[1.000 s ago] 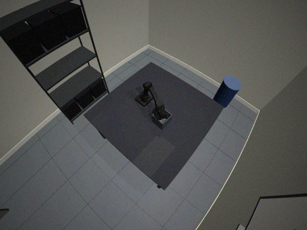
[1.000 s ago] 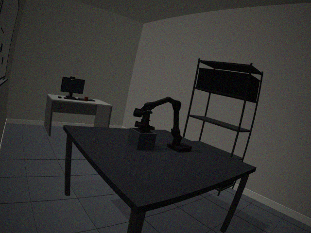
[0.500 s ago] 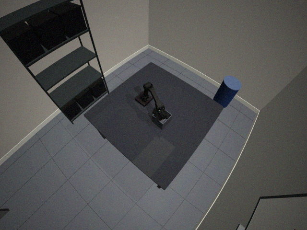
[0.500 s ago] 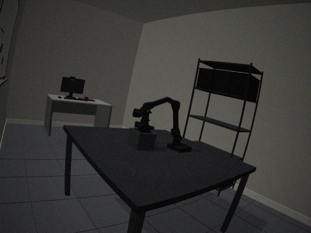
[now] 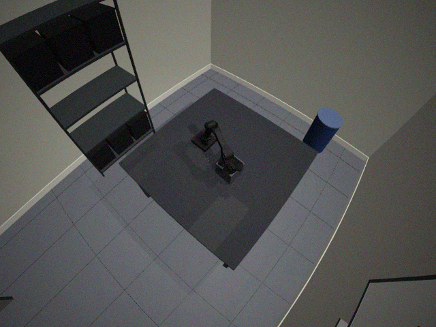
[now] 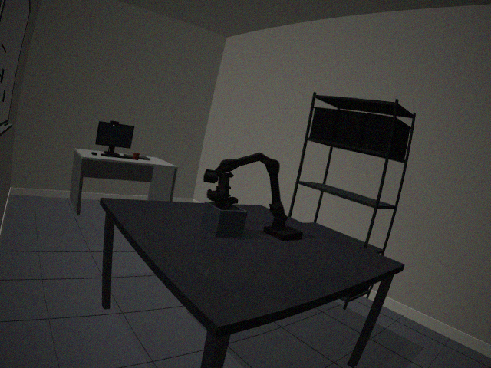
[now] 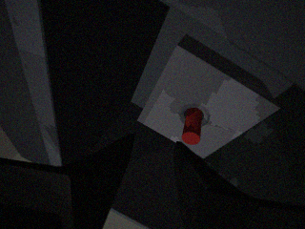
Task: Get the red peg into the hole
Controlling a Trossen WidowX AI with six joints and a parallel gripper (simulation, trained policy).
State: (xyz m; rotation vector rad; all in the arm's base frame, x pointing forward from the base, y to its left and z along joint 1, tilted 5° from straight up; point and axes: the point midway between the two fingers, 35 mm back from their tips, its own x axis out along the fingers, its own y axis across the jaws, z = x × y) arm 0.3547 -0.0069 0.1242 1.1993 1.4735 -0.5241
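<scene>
The red peg is 50 mm below my gripper tip, 20 mm to the right of it and 20 mm behind it. Round my gripper tip: plate (50 mm below, 20 mm to the right, 20 mm behind).
</scene>
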